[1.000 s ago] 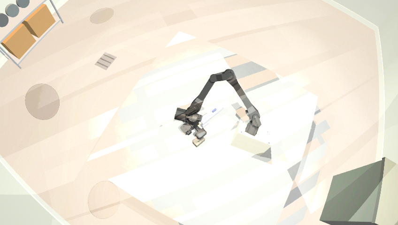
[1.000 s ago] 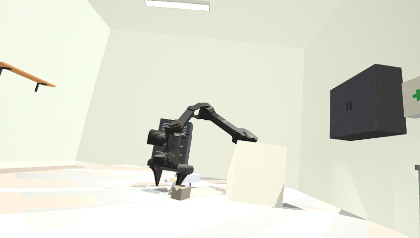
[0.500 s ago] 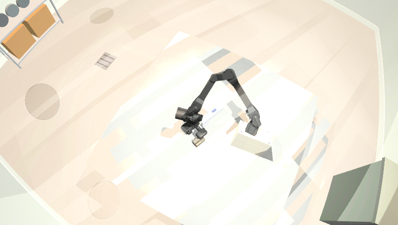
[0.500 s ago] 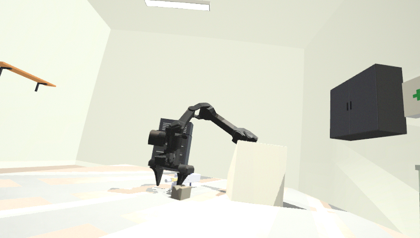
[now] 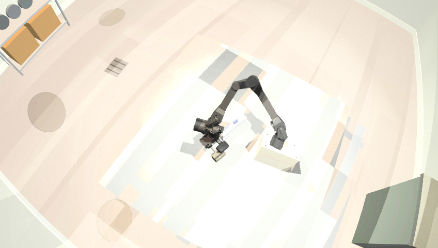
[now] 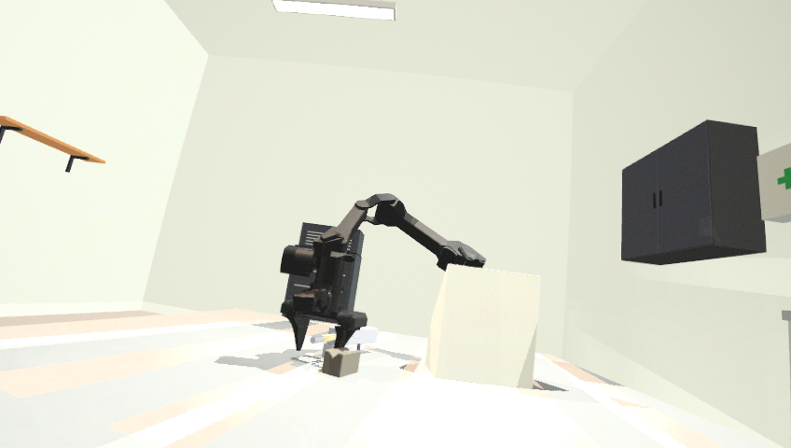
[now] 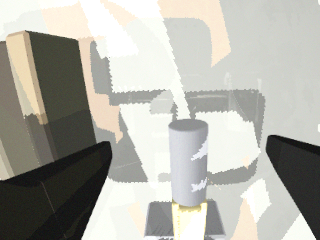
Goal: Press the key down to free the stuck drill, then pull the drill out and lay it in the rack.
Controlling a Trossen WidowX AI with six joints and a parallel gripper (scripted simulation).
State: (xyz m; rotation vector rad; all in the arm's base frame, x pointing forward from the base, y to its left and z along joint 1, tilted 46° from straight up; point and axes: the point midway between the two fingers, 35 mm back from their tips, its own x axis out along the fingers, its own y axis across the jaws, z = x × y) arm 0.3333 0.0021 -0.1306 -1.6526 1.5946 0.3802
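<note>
Now: the drill 4 cm to the right of my gripper tip, 3 cm above it and 1 cm behind it. The rest, counted from my gripper tip: blue key 16 cm to the right, 5 cm behind, 4 cm above; then fixture 13 cm to the right, 5 cm behind, 3 cm above.
</note>
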